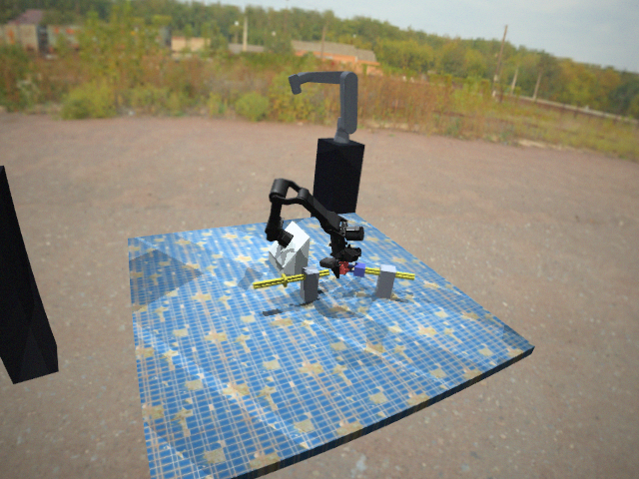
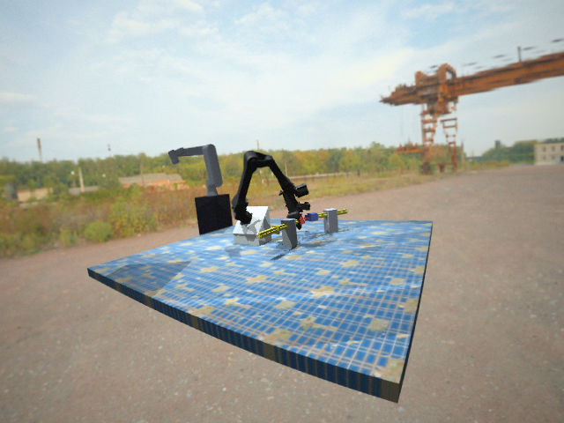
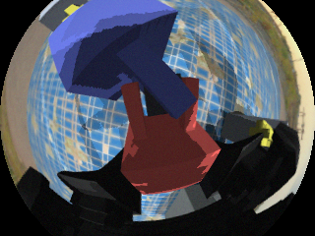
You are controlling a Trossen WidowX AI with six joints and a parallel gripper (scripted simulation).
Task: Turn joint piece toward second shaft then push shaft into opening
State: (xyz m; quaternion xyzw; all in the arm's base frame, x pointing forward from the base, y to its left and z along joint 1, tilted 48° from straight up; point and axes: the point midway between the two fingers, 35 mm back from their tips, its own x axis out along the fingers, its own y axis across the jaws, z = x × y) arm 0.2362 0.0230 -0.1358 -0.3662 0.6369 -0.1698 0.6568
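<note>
My gripper tip is 4 cm below the red square joint piece.
</note>
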